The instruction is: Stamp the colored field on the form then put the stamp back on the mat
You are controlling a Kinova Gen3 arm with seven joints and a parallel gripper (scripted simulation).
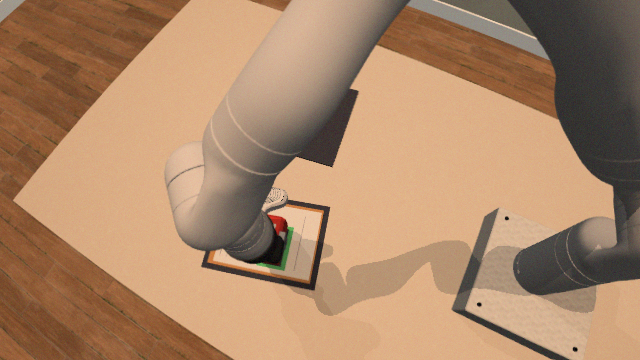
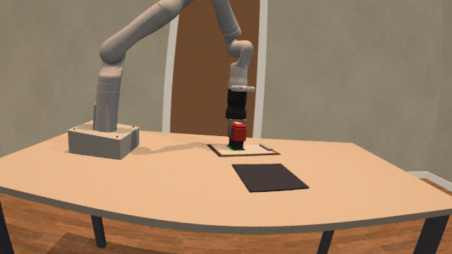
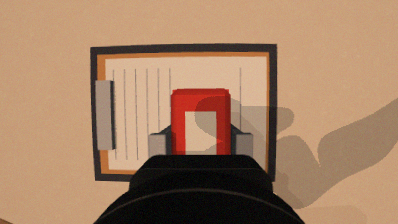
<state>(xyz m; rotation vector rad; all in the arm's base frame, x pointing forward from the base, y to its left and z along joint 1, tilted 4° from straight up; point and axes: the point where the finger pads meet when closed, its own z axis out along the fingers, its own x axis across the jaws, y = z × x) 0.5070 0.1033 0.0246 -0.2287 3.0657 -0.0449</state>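
Right now the red stamp is 2 cm below my hand. Round my hand: clipboard 7 cm below, 4 cm ahead, 1 cm to the right.
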